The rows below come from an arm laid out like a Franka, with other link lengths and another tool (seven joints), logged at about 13 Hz.
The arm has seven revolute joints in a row. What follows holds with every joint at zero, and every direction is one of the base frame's.
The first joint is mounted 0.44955 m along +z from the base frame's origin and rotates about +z.
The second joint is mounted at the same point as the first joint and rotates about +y.
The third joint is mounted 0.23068 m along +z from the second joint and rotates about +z.
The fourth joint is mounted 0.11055 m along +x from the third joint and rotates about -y.
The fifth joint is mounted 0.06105 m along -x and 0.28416 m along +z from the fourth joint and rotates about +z.
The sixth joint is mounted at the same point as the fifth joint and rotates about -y.
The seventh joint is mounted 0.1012 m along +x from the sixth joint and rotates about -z.
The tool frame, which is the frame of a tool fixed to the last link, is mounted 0.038 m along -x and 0.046 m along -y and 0.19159 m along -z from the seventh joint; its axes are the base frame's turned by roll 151.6, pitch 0 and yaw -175.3 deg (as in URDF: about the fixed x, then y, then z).
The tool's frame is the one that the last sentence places.
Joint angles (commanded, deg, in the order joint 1, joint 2, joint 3, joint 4, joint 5, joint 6, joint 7), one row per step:
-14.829, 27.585, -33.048, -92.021, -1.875, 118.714, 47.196
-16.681, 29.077, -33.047, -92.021, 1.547, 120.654, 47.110
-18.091, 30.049, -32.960, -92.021, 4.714, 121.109, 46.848
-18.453, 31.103, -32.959, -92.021, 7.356, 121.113, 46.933
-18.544, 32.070, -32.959, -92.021, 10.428, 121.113, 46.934
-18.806, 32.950, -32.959, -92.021, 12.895, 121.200, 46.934
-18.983, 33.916, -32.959, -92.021, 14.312, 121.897, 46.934
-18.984, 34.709, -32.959, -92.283, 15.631, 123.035, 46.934
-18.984, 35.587, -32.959, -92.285, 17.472, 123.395, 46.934
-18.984, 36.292, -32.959, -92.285, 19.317, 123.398, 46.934
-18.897, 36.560, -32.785, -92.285, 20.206, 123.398, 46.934
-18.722, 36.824, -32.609, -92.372, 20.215, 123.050, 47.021
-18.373, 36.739, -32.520, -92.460, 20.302, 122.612, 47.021
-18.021, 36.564, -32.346, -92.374, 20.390, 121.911, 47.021
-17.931, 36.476, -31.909, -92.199, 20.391, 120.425, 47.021
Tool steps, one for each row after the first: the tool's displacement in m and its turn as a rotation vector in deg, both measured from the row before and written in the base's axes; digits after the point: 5 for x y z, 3 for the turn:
-0.00451, -0.00906, -0.01232, 0.949, -2.323, -2.727
-0.00451, -0.00355, -0.00932, 1.667, -1.648, -2.385
0.00047, 0.00269, -0.00974, 1.635, -0.963, -1.651
0.00328, 0.00482, -0.00903, 1.804, -1.345, -1.533
0.00129, 0.00251, -0.00782, 1.391, -1.032, -1.437
0.00078, -0.00011, -0.00758, 0.412, -0.532, -0.804
0.00170, 0.00012, -0.00716, 0.116, -0.696, -0.646
0.00209, 0.00231, -0.00721, 0.818, -0.713, -0.923
0.00181, 0.00309, -0.00603, 1.044, -0.677, -0.967
0.00269, 0.00311, -0.00276, 0.576, -0.424, -0.245
0.00054, 0.00377, -0.00332, 0.539, 0.452, 0.185
0.00203, 0.00427, -0.00033, 0.489, 0.137, 0.331
0.00311, 0.00510, 0.00089, 0.611, 0.067, 0.452
0.00139, 0.00715, -0.00048, 1.337, 0.546, 0.461

